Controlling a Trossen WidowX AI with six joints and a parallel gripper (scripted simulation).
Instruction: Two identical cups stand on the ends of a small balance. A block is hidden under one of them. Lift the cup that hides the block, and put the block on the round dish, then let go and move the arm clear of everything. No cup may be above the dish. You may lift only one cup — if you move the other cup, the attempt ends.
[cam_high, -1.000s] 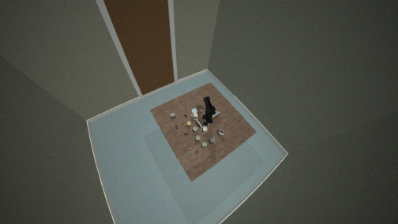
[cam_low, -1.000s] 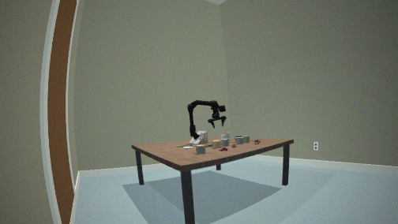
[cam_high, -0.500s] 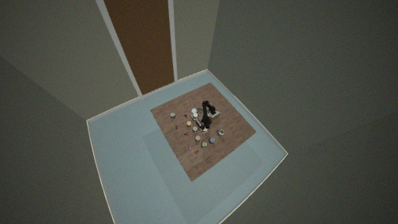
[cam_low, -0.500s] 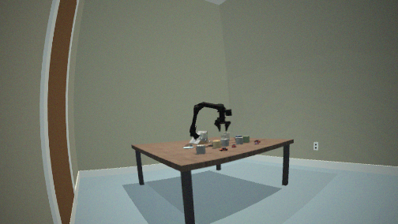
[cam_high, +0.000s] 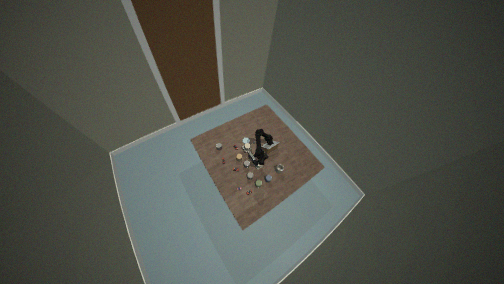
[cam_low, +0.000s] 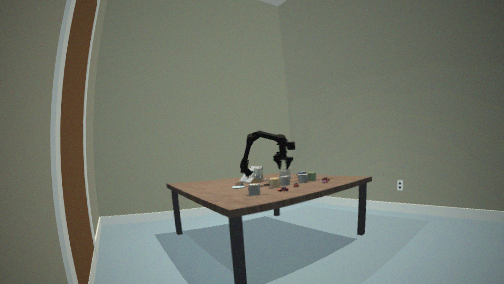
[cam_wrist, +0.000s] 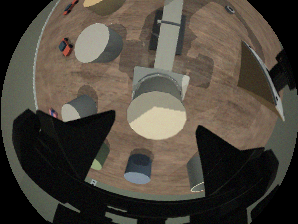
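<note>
Now: gripper tip 6 cm above the pale green block. Round my gripper tip: round dish: 39 cm to the right, 10 cm below, 5 cm behind.
</note>
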